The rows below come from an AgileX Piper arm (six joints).
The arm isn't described. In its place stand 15 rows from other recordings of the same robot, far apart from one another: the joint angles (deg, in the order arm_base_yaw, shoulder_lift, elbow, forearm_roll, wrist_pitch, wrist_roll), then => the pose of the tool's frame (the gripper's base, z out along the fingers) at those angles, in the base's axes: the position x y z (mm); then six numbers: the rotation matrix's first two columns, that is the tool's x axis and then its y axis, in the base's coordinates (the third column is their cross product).
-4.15, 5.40, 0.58, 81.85, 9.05, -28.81 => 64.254, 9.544, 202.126, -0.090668, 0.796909, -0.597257, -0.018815, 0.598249, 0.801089
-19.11, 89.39, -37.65, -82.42, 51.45, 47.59 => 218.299, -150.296, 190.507, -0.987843, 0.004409, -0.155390, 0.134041, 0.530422, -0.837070
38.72, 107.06, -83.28, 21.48, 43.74, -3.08 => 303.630, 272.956, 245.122, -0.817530, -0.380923, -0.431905, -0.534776, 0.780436, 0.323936
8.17, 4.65, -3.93, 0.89, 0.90, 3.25 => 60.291, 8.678, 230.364, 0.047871, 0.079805, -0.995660, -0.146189, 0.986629, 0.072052
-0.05, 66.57, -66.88, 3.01, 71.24, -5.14 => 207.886, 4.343, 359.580, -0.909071, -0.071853, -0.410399, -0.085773, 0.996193, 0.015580
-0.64, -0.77, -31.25, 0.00, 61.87, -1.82 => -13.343, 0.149, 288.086, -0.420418, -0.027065, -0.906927, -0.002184, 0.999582, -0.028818
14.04, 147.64, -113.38, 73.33, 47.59, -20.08 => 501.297, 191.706, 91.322, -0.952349, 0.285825, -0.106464, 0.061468, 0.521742, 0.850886
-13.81, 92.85, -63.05, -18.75, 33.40, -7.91 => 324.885, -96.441, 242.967, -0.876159, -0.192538, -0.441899, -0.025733, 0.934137, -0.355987
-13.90, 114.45, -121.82, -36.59, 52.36, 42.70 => 435.180, -151.946, 394.655, -0.326311, 0.366089, -0.871493, 0.732189, 0.680997, 0.011915
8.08, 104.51, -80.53, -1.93, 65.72, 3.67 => 357.630, 47.949, 235.372, -0.991493, -0.090101, -0.093937, -0.088038, 0.995781, -0.025887
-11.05, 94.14, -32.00, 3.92, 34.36, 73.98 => 207.883, -37.019, 112.263, -0.029373, 0.998635, 0.043180, 0.999419, 0.030088, -0.015992
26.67, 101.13, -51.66, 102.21, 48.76, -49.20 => 273.520, 212.230, 200.953, -0.980293, 0.157895, -0.118720, -0.053971, 0.364046, 0.929816
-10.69, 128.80, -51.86, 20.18, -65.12, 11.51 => 379.137, -100.552, 74.920, 0.034671, 0.328782, -0.943769, 0.499525, 0.812214, 0.301303
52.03, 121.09, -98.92, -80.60, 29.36, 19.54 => 341.453, 365.967, 261.481, 0.239828, -0.920996, -0.306999, -0.411916, 0.189815, -0.891233
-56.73, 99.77, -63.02, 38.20, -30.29, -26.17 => 193.817, -347.135, 270.803, 0.067507, 0.138926, -0.987999, 0.964201, 0.245435, 0.100393
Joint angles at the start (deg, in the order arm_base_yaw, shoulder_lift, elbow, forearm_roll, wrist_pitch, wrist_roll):
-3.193, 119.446, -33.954, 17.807, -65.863, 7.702
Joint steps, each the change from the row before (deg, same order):
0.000, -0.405, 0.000, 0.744, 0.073, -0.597
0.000, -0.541, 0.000, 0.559, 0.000, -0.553
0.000, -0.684, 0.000, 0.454, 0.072, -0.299
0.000, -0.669, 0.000, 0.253, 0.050, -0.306
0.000, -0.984, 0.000, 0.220, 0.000, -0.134
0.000, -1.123, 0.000, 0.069, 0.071, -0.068
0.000, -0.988, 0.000, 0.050, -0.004, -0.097
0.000, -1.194, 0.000, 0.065, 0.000, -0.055
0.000, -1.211, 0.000, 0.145, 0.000, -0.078
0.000, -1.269, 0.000, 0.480, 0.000, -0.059
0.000, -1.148, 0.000, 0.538, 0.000, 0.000
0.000, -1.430, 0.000, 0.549, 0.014, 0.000
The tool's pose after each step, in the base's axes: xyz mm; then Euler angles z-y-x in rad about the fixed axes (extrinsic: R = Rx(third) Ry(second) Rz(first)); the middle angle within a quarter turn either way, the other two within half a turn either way. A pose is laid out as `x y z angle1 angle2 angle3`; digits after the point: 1 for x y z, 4 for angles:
317.6 -44.2 84.7 -1.9851 1.1308 2.2131
317.7 -44.9 87.7 -1.9635 1.1286 2.1860
317.8 -45.5 91.3 -1.9377 1.1284 2.1592
318.0 -45.9 95.0 -1.9162 1.1307 2.1355
318.3 -46.2 100.5 -1.8792 1.1365 2.0997
318.6 -46.3 106.6 -1.8405 1.1446 2.0632
318.8 -46.4 112.2 -1.8038 1.1517 2.0273
319.0 -46.5 118.8 -1.7568 1.1595 1.9826
318.9 -46.7 125.6 -1.7065 1.1652 1.9348
318.5 -47.3 132.6 -1.6476 1.1651 1.8811
317.9 -48.0 139.0 -1.5924 1.1623 1.8323
317.1 -48.7 146.8 -1.5265 1.1593 1.7739

